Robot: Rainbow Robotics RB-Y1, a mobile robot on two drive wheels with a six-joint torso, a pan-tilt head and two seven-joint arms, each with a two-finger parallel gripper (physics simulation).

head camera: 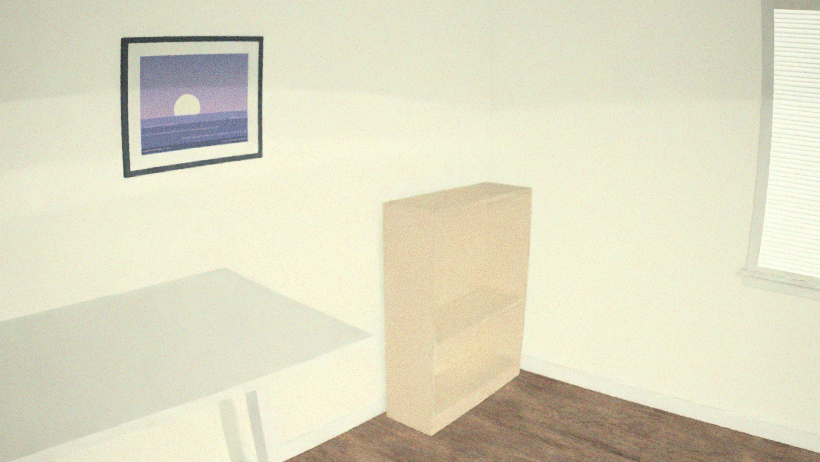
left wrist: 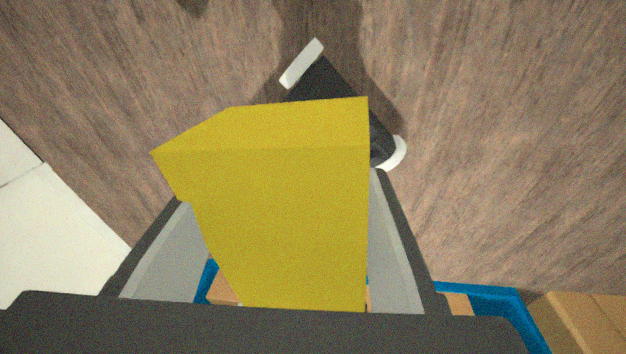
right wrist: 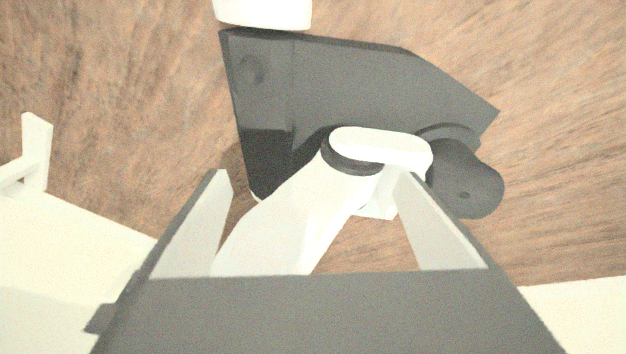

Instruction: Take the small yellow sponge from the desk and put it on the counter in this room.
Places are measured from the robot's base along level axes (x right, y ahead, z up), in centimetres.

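Where they show: left gripper, fingertip midpoint: (left wrist: 294,177); right gripper, fingertip midpoint: (right wrist: 315,181).
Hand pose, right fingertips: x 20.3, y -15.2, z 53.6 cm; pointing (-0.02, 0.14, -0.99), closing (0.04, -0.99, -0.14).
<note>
After its pixels a point has its place.
The yellow sponge (left wrist: 285,210) @(z 92.1, x -24.7, y 18.7 cm) fills the middle of the left wrist view, between the two pale finger pads. My left gripper (left wrist: 294,177) @(z 88.6, x -23.9, y 17.2 cm) is shut on it and holds it above the wooden floor. My right gripper (right wrist: 315,181) @(z 53.6, x 20.3, y -15.2 cm) is open with no object between its fingers; the robot's own white and dark base parts show beyond it. The desk (head camera: 143,350) @(z 95.1, x -60.8, y 94.2 cm) stands at the lower left of the head view, its pale top seen from above. Neither gripper shows in the head view. I cannot make out a counter in the head view.
A light wooden shelf unit (head camera: 408,309) @(z 61.9, x 5.1, y 210.4 cm) stands in the corner, right of the desk. A framed picture (head camera: 193,103) @(z 151.8, x -66.8, y 159.7 cm) hangs on the wall, and a window (head camera: 794,143) @(z 142.8, x 171.6, y 173.3 cm) is at the right. A blue container (left wrist: 500,300) @(z 7.6, x 216.1, y -10.9 cm) with tan blocks is at the lower edge of the left wrist view.
</note>
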